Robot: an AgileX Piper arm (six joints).
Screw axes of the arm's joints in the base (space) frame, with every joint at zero. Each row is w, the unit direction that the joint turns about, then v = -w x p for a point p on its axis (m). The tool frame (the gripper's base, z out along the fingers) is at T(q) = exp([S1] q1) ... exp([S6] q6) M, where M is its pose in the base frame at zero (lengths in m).
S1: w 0 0 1 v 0 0 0
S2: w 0 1 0 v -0.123 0 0
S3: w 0 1 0 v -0.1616 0 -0.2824
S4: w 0.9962 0 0.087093 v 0 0.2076 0
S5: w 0 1 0 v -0.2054 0 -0.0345
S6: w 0.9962 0 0.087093 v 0 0.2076 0
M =
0.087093 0 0.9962 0.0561
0 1 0 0
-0.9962 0 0.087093 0.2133
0 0 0 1
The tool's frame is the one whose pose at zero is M.
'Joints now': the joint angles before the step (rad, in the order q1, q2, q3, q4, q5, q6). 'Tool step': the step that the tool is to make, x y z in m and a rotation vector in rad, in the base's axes. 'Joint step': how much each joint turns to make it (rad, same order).
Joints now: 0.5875 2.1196 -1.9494 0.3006 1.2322 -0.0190
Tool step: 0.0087 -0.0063 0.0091 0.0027 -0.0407 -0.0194
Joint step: -0.0182 0.0027 -0.0392 -0.0208 0.0002 0.0028
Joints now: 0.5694 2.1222 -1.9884 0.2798 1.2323 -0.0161
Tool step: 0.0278 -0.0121 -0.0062 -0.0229 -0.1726 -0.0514
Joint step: -0.0325 0.0230 -0.0062 -0.1049 -0.1533 -0.0107
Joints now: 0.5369 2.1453 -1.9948 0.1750 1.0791 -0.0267
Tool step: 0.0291 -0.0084 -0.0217 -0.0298 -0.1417 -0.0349
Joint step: -0.0285 0.0575 -0.0009 -0.0920 -0.1650 -0.0071
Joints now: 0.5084 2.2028 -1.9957 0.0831 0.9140 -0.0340
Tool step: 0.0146 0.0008 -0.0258 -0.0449 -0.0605 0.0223
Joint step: -0.0047 0.0591 0.0005 -0.0537 -0.0896 -0.0282
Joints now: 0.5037 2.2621 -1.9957 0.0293 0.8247 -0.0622
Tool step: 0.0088 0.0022 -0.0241 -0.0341 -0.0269 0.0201
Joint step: -0.0001 0.0523 0.0004 -0.0346 -0.0597 -0.0164
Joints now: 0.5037 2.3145 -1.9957 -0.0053 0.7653 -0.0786
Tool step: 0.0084 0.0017 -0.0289 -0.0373 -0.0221 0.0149
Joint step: 0.0000 0.0614 0.0000 -0.0442 -0.0628 -0.0021
